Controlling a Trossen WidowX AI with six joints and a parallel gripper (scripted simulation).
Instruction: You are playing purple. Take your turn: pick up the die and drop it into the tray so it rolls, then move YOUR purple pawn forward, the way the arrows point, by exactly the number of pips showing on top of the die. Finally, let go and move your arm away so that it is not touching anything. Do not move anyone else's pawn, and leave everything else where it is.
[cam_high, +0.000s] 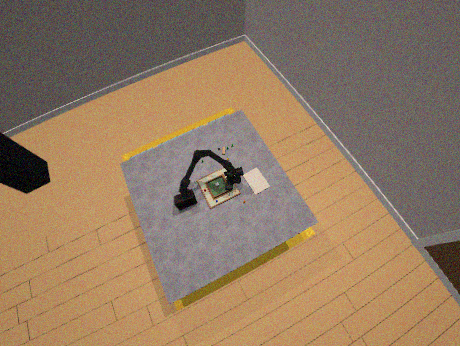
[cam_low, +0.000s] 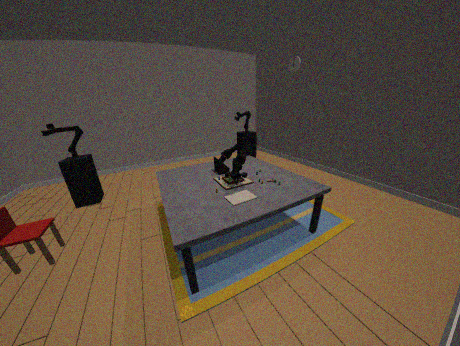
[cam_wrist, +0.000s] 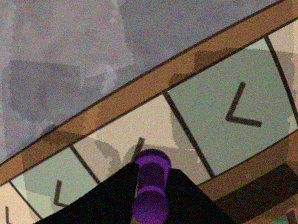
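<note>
My gripper tip is 110 mm past the white die, 40 mm to the right of it and 10 mm below it. From my gripper tip the other things lie so: blue pawn 180 mm behind, 80 mm to the right, 10 mm above; then purple pawn 10 mm above; then green felt tray 110 mm behind, 30 mm to the left, 10 mm below.
</note>
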